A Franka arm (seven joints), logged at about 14 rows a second.
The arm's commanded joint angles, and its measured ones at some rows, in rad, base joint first. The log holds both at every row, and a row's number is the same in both.
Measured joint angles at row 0: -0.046 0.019 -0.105 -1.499 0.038 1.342 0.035
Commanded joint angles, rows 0 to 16: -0.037 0.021 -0.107 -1.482 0.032 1.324 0.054; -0.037 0.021 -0.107 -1.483 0.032 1.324 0.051; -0.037 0.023 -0.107 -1.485 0.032 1.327 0.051; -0.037 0.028 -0.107 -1.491 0.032 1.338 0.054; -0.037 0.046 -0.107 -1.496 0.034 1.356 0.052; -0.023 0.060 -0.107 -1.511 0.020 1.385 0.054; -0.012 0.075 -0.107 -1.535 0.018 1.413 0.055; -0.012 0.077 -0.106 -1.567 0.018 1.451 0.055; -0.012 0.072 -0.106 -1.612 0.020 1.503 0.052; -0.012 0.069 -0.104 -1.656 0.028 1.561 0.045; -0.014 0.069 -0.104 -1.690 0.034 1.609 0.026; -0.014 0.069 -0.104 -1.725 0.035 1.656 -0.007; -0.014 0.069 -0.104 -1.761 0.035 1.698 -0.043; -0.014 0.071 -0.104 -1.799 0.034 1.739 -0.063; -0.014 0.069 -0.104 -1.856 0.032 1.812 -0.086; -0.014 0.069 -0.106 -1.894 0.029 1.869 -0.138; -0.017 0.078 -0.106 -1.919 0.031 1.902 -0.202
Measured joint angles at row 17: -0.019 0.097 -0.101 -1.842 0.036 1.827 -0.110
